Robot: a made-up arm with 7 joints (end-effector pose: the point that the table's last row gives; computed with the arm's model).
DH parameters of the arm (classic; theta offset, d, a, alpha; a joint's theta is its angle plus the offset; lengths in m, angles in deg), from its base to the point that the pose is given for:
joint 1: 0 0.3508 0 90
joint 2: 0 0.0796 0 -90
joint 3: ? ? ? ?
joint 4: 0 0.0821 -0.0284 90
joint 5: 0 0.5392 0 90
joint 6: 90 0.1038 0.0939 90
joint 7: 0 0.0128 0 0
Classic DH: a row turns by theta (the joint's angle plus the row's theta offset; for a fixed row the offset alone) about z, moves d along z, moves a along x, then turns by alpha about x.
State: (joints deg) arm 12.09 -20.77 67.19 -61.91 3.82 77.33 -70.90
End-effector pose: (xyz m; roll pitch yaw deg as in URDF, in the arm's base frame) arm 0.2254 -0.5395 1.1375 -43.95 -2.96 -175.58
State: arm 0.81 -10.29 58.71 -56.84 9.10 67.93 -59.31
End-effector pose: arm -0.0746 -0.5345 1.2235 -27.08 13.29 -178.19
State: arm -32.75 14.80 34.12 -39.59 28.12 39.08 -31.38
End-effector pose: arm -0.6444 0.0330 1.3040 28.23 10.72 169.87
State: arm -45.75 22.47 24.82 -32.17 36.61 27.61 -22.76
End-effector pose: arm -0.6311 0.3286 1.3020 41.30 -1.63 153.89
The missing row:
joint 3: 0 0.6013 0.0311 -90
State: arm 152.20 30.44 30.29 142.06 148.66 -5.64 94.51
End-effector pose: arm -0.2917 -0.1701 0.5708 31.56 40.08 -68.47
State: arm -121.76 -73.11 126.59 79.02 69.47 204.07 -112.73
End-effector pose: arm -0.0259 -0.5520 0.8595 -173.12 -30.96 -119.58
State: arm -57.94 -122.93 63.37 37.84 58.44 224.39 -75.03
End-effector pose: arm 0.6298 -0.4414 -0.2333 90.62 -36.17 -81.29
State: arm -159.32 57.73 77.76 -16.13 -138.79 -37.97 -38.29
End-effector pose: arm 0.8733 0.6801 0.8149 -98.36 -71.63 88.60
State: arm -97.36 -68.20 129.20 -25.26 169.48 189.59 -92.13
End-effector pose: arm -0.4422 -0.8638 0.7547 -21.46 55.71 -37.76
